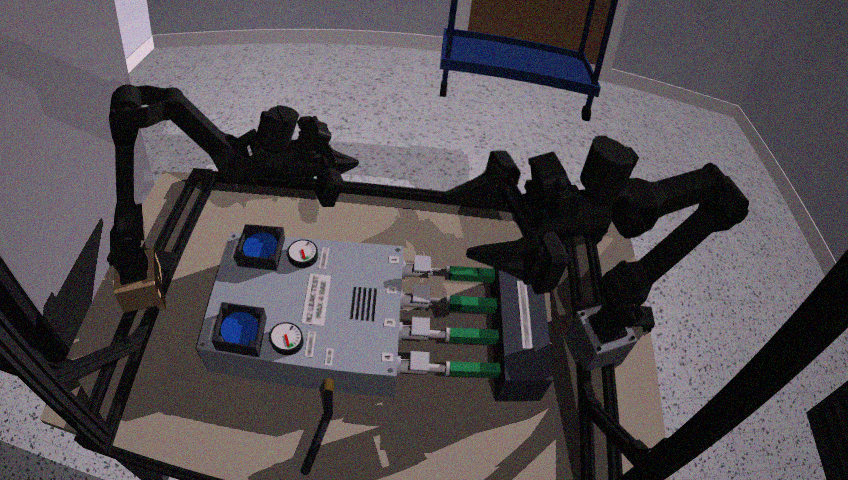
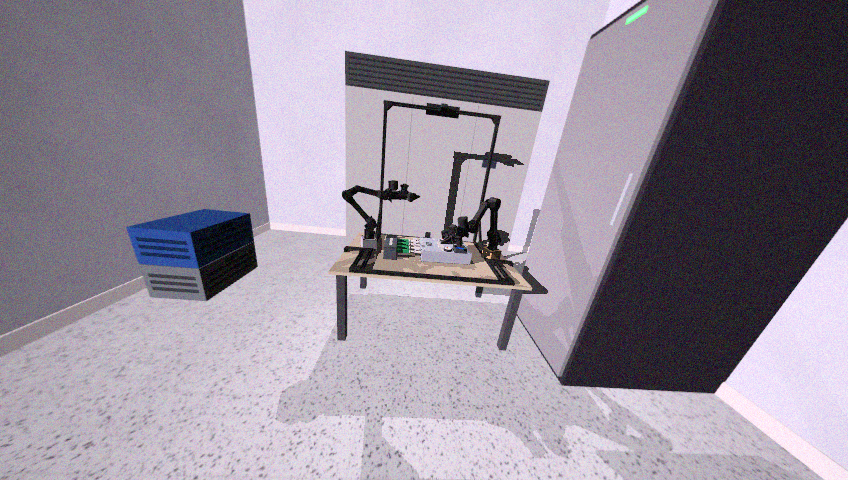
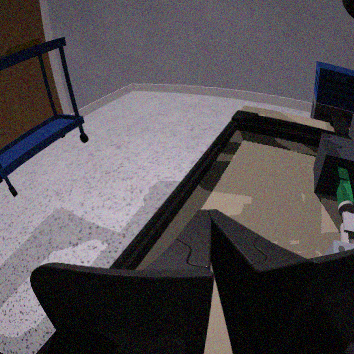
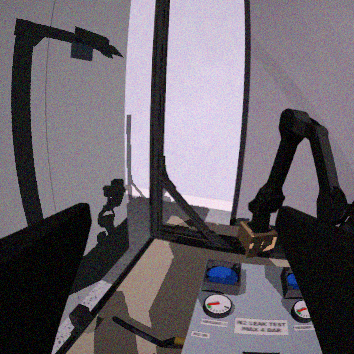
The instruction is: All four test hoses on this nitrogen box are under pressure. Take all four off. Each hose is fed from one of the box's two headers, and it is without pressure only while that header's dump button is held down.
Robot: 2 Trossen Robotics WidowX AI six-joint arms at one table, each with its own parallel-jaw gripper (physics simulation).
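Places are measured from the left arm's base along level axes (x back, y left, z down), in centimetres.
Where they show: left gripper, fingertip midpoint: [image 1: 357,163] [image 2: 440,243] [image 3: 206,218]; right gripper, fingertip midpoint: [image 1: 454,223] [image 2: 418,195] [image 4: 186,216]; left arm's base at its link origin: [image 1: 133,270] [image 2: 492,248] [image 4: 258,226]; right arm's base at its link origin: [image 1: 608,326] [image 2: 368,237].
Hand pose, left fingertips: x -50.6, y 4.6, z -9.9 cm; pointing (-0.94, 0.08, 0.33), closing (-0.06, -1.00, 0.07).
Each offset is from my left fingertips to the top centre of the thing. "pt": to the spot under its first point.
The light blue nitrogen box [image 1: 368,267] [image 2: 443,255] [image 4: 260,280] lies on the table. Its blue dump buttons [image 1: 260,245] [image 1: 239,328] [image 4: 222,275] sit in dark square housings, untouched, beside round gauges [image 1: 302,252] [image 1: 286,337] [image 4: 217,305]. Green-sleeved hoses, numbered 1 @(pt dx -15.1, dy -22.4, dz +11.9 cm) [image 1: 471,273], 2 [image 1: 473,305], 3 [image 1: 473,336] and 4 @(pt dx -7.1, dy -41.7, dz +11.8 cm) [image 1: 474,369], line up with the box's right-side ports through pale fittings. My left gripper [image 1: 355,161] [image 3: 206,218] is shut and empty, high beyond the box's back edge. My right gripper [image 1: 459,223] [image 4: 186,216] is open and empty, above and behind the hoses. The gauge readings are too small to tell.
A dark block @(pt dx -11.8, dy -46.9, dz +10.4 cm) [image 1: 514,380] stands at the hoses' green ends. A black pipe with a brass end @(pt dx +20.9, dy -43.8, dz +16.9 cm) [image 1: 318,434] comes from the box's front side. Black rails [image 1: 404,193] edge the table. A blue cart [image 1: 517,65] stands on the floor behind.
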